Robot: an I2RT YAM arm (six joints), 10 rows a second.
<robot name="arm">
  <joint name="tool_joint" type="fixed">
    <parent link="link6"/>
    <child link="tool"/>
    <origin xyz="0 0 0" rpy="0 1.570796 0"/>
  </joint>
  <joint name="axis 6" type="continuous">
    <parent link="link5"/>
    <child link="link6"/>
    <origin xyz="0.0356 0 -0.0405"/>
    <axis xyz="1 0 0"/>
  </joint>
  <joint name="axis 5" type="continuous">
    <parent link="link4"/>
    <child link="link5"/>
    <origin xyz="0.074 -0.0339 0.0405"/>
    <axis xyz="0 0 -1"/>
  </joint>
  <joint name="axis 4" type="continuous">
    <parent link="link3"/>
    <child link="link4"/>
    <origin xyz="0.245 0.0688 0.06"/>
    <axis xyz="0 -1 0"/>
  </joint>
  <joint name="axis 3" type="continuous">
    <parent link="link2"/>
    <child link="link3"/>
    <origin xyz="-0.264 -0.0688 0"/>
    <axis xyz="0 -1 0"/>
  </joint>
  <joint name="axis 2" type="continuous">
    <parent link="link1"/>
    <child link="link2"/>
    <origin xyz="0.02 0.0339 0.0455"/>
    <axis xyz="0 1 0"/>
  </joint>
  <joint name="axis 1" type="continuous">
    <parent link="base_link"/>
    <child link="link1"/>
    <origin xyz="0 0 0.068"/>
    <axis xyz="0 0 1"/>
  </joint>
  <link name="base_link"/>
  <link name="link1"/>
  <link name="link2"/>
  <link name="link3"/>
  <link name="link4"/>
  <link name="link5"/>
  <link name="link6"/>
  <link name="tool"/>
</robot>
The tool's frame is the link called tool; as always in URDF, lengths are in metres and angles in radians. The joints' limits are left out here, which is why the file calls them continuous.
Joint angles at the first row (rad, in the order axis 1, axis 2, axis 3, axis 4, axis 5, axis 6):
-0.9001, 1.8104, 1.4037, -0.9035, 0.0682, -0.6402
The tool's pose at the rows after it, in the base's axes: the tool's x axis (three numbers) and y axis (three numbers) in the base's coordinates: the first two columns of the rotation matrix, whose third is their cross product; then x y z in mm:
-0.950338, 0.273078, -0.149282, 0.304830, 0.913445, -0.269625, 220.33, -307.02, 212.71
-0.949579, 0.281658, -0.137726, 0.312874, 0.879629, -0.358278, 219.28, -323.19, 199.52
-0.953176, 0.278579, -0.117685, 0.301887, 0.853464, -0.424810, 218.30, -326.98, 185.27
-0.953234, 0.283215, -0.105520, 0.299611, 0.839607, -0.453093, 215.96, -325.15, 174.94
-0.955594, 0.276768, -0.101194, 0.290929, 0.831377, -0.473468, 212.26, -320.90, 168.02
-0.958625, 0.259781, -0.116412, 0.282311, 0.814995, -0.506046, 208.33, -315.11, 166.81
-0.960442, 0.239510, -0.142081, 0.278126, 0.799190, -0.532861, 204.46, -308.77, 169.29
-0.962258, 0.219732, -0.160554, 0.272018, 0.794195, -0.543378, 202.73, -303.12, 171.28
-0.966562, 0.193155, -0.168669, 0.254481, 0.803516, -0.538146, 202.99, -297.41, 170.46
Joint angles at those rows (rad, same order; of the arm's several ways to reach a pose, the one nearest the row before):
-0.9362, 1.8759, 1.4453, -0.8538, 0.1287, -0.6542
-0.9560, 1.9159, 1.4366, -0.7533, 0.2060, -0.6771
-0.9579, 1.9296, 1.3896, -0.6590, 0.2713, -0.6983
-0.9572, 1.9293, 1.3428, -0.6019, 0.3040, -0.7022
-0.9572, 1.9150, 1.2903, -0.5490, 0.3213, -0.7148
-0.9556, 1.8807, 1.2298, -0.4803, 0.3350, -0.7345
-0.9542, 1.8386, 1.1747, -0.4200, 0.3366, -0.7524
-0.9498, 1.8086, 1.1389, -0.3869, 0.3290, -0.7640
-0.9417, 1.7916, 1.1131, -0.3714, 0.3108, -0.7774

